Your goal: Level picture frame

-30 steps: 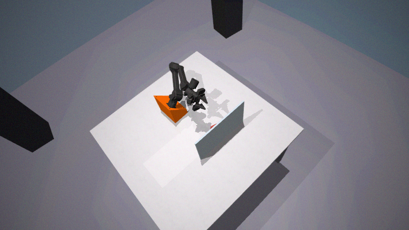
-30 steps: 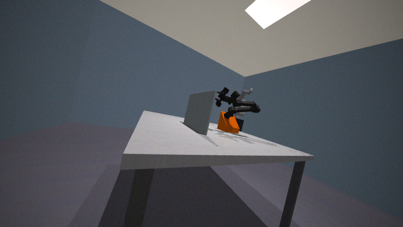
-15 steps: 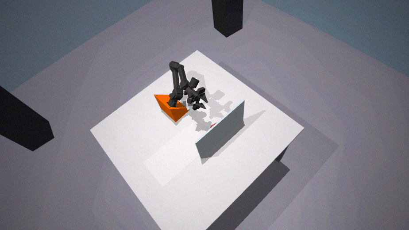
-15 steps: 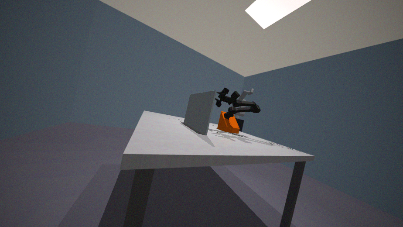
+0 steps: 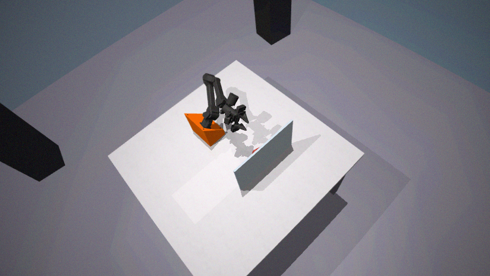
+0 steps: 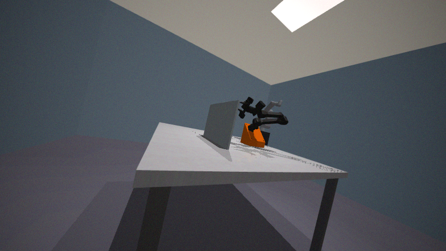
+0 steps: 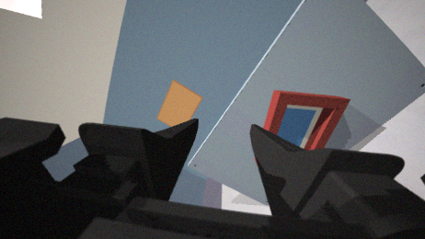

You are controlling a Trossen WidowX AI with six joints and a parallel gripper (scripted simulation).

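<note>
My gripper tip is 170 mm above the picture frame and 130 mm short of it. From my gripper tip the other things lie so: wall panel (170 mm below, 140 mm ahead, 10 mm to the left).
</note>
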